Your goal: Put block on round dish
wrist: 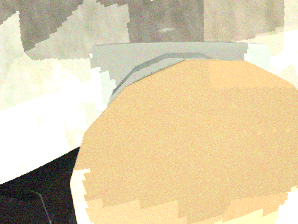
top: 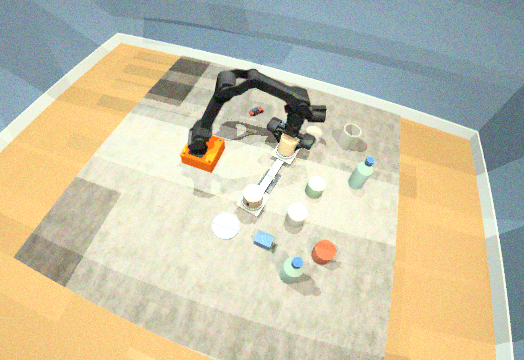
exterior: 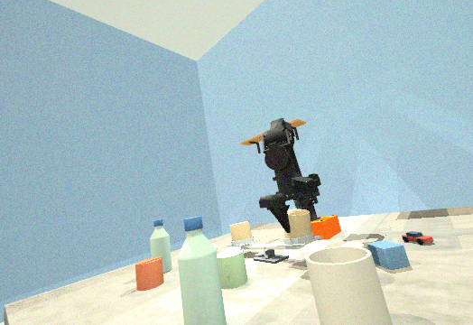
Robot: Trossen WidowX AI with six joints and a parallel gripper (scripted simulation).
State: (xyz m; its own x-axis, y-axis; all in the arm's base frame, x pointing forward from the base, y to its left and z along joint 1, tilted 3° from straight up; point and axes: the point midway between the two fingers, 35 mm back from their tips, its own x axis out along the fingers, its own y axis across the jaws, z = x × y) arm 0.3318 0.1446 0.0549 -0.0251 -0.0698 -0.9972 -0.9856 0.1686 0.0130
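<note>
Now: the pale green block 1 cm below my gripper tip. From my gripper tip the other things lie so: tan cup 28 cm to the right, 5 cm behind, 1 cm below; orange cylinder 35 cm to the right, 27 cm ahead, 5 cm below; white round dish 37 cm to the right, 10 cm behind, 8 cm below.
</note>
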